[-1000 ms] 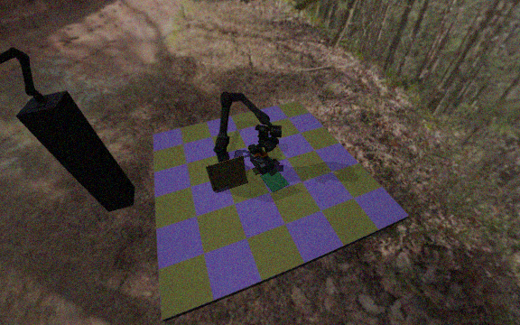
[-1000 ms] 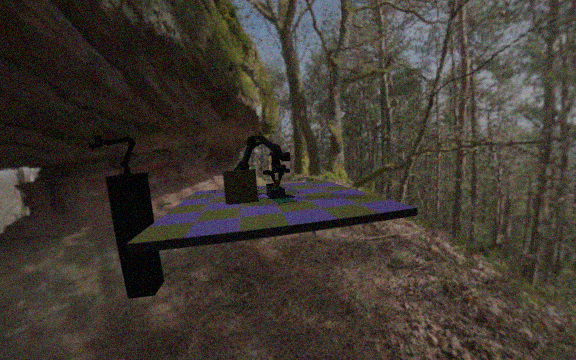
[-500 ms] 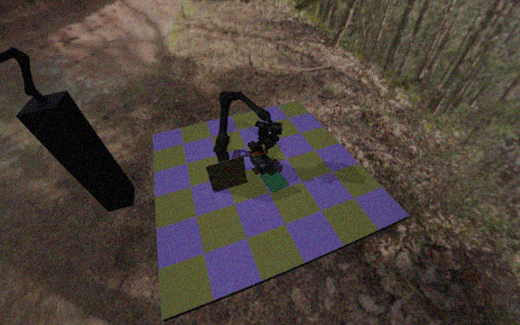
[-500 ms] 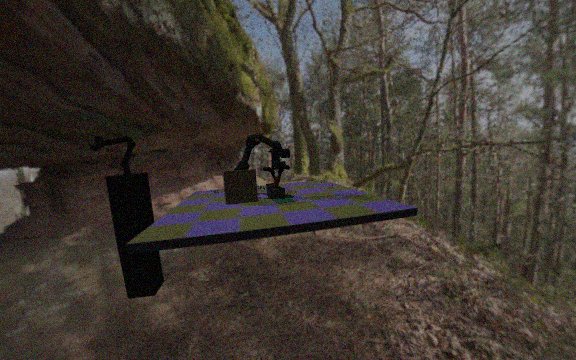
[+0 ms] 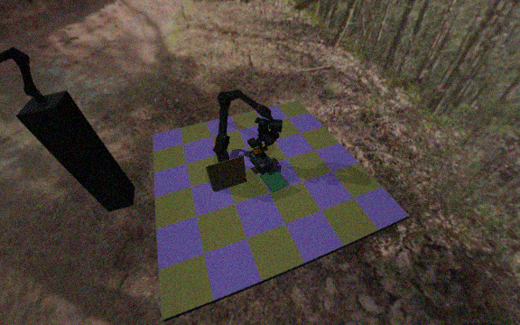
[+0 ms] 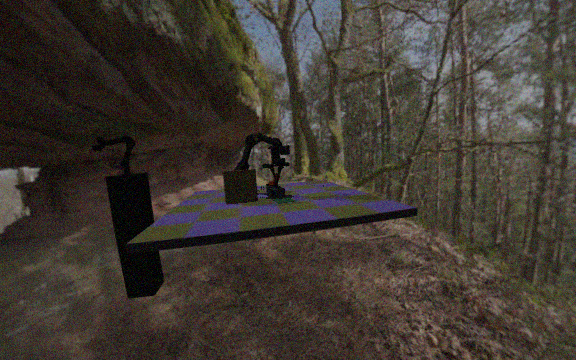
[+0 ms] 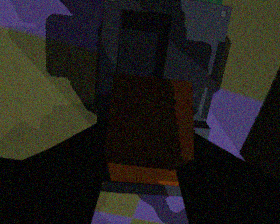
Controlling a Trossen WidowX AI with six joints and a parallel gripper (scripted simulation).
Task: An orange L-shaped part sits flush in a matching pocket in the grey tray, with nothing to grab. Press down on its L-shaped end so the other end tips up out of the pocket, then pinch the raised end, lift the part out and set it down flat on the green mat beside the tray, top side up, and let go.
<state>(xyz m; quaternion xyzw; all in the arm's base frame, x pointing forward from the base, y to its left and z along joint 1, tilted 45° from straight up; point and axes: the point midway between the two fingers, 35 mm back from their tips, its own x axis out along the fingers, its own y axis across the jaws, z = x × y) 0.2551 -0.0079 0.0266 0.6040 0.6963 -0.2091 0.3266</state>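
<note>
The green mat is 2 cm ahead of my gripper tip, 15 cm to the right of it and 15 cm below it. From my gripper tip the other things lie so: orange L-shaped part: 2 cm behind, 3 cm to the left, 3 cm below.
</note>
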